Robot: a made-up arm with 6 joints.
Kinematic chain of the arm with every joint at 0, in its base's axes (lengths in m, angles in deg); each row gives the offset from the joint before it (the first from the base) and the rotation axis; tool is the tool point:
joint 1: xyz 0 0 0.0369 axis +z
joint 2: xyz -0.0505 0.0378 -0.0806 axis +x
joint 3: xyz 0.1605 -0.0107 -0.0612 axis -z
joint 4: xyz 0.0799 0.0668 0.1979 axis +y
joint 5: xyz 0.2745 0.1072 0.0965 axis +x
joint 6: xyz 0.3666 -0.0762 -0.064 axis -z
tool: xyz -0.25 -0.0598 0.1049
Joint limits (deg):
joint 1: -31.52..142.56
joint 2: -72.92..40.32
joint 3: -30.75..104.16
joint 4: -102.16..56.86
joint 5: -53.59..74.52
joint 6: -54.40..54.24
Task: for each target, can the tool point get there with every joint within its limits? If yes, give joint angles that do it. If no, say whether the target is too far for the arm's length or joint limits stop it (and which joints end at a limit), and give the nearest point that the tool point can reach.
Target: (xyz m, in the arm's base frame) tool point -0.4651 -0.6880 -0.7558
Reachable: no: joint limits stop it (at a limit: joint 1, joint 2, joint 5, joint 6) | nearest point -0.2848 -0.4904 -0.4755 | short by 0.387 m
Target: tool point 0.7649 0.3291 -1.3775
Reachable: no: too far | nearest point 0.4562 0.1963 -0.5699 | short by 0.875 m
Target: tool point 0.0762 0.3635 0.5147
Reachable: yes | joints 53.81 -7.18 34.28 -59.42 43.13 40.01
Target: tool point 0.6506 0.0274 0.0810
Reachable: yes | joints 17.75 2.85 42.19 19.24 6.57 39.29
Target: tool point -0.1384 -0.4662 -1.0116
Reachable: no: joint limits stop it (at a limit: joint 1, joint 2, joint 4, joint 5, joint 6) | nearest point -0.1179 -0.4235 -0.5849 | short by 0.429 m
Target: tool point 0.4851 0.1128 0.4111
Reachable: yes | joints 31.33 25.36 8.33 -23.37 -37.77 -2.55
